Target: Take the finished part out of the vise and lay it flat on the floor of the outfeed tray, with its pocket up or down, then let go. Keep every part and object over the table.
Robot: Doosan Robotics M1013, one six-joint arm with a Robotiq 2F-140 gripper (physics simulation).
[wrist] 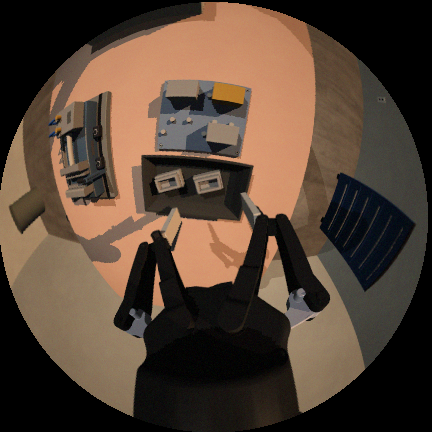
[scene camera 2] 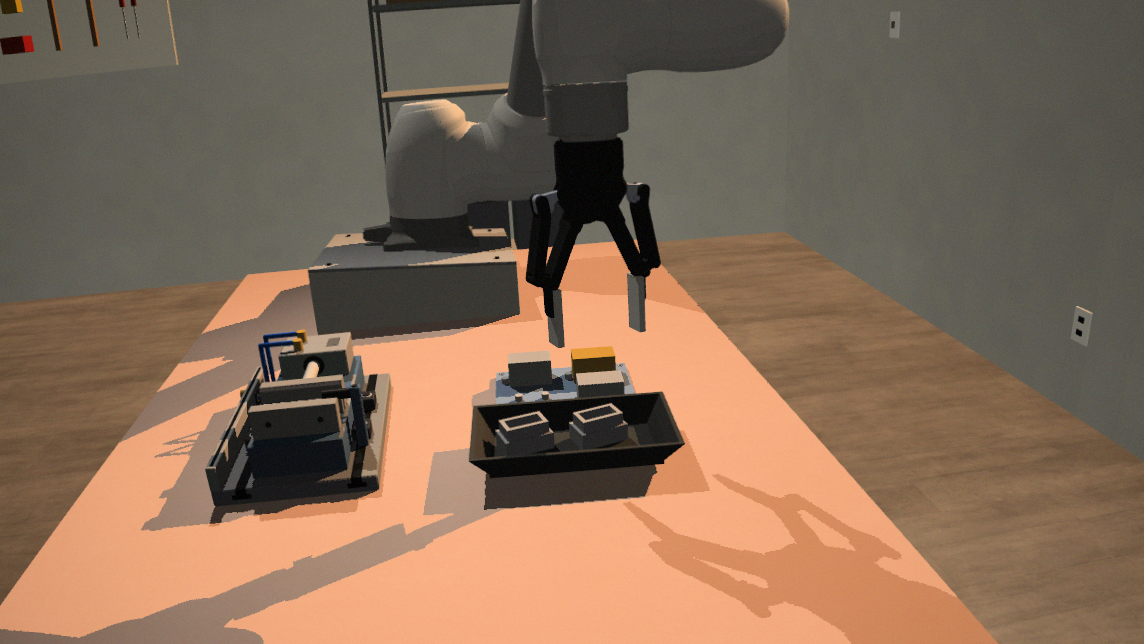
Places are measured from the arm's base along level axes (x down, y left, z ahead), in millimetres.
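Where they show: gripper, fingertip midpoint: (wrist: 209,207) (scene camera 2: 597,336); arm's base, origin of the base link: (scene camera 2: 430,241).
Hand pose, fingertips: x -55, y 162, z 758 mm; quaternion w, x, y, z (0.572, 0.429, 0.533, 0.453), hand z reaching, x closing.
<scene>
Each offset is from my fingertips to the centre of the thing.
Two grey parts lie apart in the dark outfeed tray (scene camera 2: 576,461) (wrist: 195,216), each with its pocket up. The left part {dx +116, dy -92, dz -8 mm} (scene camera 2: 524,432) (wrist: 169,181) and the right part {dx +116, dy -4, dz -3 mm} (scene camera 2: 598,426) (wrist: 208,182) both sit inside the tray walls, turned a little against them. My gripper (scene camera 2: 597,324) (wrist: 209,207) is open and empty, with its fingertips well above the tray and the fixture plate. The vise {dx +96, dy -355, dz -130 mm} (scene camera 2: 296,444) (wrist: 90,150) stands to the left in the scene view; no part shows between its jaws.
A blue fixture plate {dx +141, dy -15, dz -156 mm} (scene camera 2: 563,391) (wrist: 172,138) behind the tray holds two grey blocks {dx +119, dy -53, dz -210 mm} (scene camera 2: 529,369) {dx +119, dy +25, dz -109 mm} (wrist: 222,134), an orange block {dx +119, dy +36, dz -197 mm} (scene camera 2: 593,359) (wrist: 228,93) and several pegs. The robot's base box (scene camera 2: 416,296) stands at the back left. A dark blue slatted object (wrist: 367,231) shows at the right in the wrist view.
</scene>
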